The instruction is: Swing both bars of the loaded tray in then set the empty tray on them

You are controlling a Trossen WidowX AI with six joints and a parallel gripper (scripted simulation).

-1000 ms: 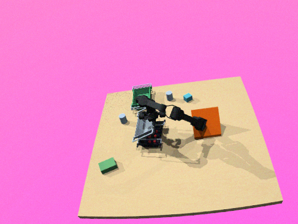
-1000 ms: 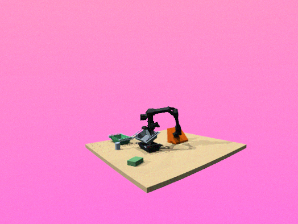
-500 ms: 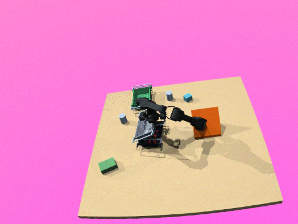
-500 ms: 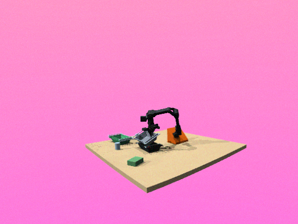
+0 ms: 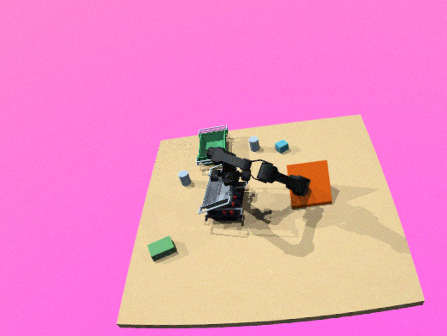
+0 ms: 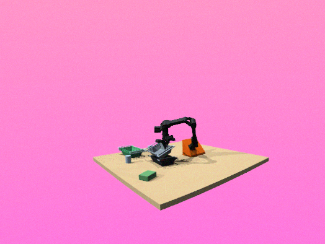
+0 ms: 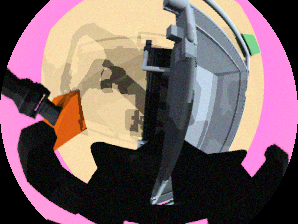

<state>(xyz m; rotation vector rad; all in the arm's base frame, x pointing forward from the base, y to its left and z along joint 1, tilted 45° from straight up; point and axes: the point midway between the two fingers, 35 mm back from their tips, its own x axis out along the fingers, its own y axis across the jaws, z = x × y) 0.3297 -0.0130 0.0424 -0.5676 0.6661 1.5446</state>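
My gripper tip is 70 mm short of the grey tray and 10 mm below it. Round my gripper tip: green block: 340 mm ahead, 290 mm to the left, 100 mm below; blue cube: 410 mm to the right, 220 mm behind, 100 mm below.
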